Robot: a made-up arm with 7 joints. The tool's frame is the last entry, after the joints.
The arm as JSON. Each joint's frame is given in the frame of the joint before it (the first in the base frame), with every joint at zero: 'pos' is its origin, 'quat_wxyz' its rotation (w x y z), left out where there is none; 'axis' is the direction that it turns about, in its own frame. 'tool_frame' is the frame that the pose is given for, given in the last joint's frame.
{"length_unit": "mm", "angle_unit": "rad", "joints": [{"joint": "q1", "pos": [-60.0, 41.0, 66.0], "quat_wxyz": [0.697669, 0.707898, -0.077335, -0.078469], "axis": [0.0, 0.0, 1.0]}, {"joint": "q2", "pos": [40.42, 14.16, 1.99], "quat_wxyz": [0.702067, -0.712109, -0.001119, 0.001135], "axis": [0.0, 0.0, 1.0]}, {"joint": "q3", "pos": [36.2, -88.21, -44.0], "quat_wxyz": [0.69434, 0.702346, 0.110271, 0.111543], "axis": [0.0, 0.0, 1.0]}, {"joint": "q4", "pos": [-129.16, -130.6, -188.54], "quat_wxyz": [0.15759, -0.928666, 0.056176, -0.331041], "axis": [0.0, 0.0, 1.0]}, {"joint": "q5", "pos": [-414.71, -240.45, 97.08], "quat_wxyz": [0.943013, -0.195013, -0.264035, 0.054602], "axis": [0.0, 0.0, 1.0]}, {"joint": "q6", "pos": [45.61, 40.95, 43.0], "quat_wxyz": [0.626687, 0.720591, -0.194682, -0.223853], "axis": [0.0, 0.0, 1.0]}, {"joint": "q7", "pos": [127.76, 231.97, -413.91], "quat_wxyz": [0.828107, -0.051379, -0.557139, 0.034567], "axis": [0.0, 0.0, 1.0]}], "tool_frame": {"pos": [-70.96, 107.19, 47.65], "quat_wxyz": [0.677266, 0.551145, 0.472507, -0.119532]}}
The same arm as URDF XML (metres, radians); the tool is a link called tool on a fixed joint. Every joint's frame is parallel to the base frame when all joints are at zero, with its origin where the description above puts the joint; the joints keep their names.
<robot name="arm">
  <joint name="q1" type="continuous">
    <parent link="base_link"/>
    <child link="link1"/>
    <origin xyz="-0.06 0.041 0.066"/>
    <axis xyz="-0.219005 -0.97562 -0.0142"/>
  </joint>
  <joint name="q2" type="continuous">
    <parent link="link1"/>
    <child link="link2"/>
    <origin xyz="0.039 -0.011 0.014"/>
    <axis xyz="0 0 1"/>
  </joint>
  <joint name="q3" type="continuous">
    <parent link="link2"/>
    <child link="link3"/>
    <origin xyz="0.016 -0.094 -0.044"/>
    <axis xyz="0.0941 -0.995503 -0.0109"/>
  </joint>
  <joint name="q4" type="continuous">
    <parent link="link3"/>
    <child link="link4"/>
    <origin xyz="-0.146 0.177 -0.129"/>
    <axis xyz="0.560308 0.784511 0.265704"/>
  </joint>
  <joint name="q5" type="continuous">
    <parent link="link4"/>
    <child link="link5"/>
    <origin xyz="-0.282 0.21 0.34"/>
    <axis xyz="0 1 0"/>
  </joint>
  <joint name="q6" type="continuous">
    <parent link="link5"/>
    <child link="link6"/>
    <origin xyz="0.034 0.043 -0.051"/>
    <axis xyz="-0.346015 -0.114305 0.93124"/>
  </joint>
  <joint name="q7" type="continuous">
    <parent link="link6"/>
    <child link="link7"/>
    <origin xyz="0.271 0.267 -0.311"/>
    <axis xyz="-0.996262 0.076197 0.040698"/>
  </joint>
  <joint name="tool_fixed" type="fixed">
    <parent link="link7"/>
    <child link="tool"/>
    <origin xyz="-0.042 0.112 -0.067" rpy="0.9698 -0.523 0.3387"/>
  </joint>
  <link name="base_link"/>
  <link name="link1"/>
  <link name="link2"/>
  <link name="link3"/>
  <link name="link4"/>
  <link name="link5"/>
  <link name="link6"/>
  <link name="link7"/>
  <link name="tool"/>
</robot>

